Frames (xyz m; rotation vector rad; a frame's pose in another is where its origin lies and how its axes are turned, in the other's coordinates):
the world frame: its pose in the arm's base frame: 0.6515 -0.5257 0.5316 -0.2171 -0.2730 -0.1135
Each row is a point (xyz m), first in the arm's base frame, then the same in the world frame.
Working: the arm's base frame: its pose in the world frame: -0.8146 0.5234 -0.2140 0.2171 0.2730 0.1135

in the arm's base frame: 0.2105 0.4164 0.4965
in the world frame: -0.5087 0.8592 0.2938
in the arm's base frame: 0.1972 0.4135 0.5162
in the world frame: -0.5157 0.8506 0.3150
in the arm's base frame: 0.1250 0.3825 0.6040
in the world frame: -0.5577 0.7931 0.4089
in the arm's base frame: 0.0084 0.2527 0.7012
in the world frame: -0.6315 0.6317 0.5004
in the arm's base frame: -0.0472 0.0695 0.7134
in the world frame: -0.6664 0.4437 0.4843
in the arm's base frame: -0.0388 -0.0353 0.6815
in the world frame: -0.6587 0.3495 0.4283
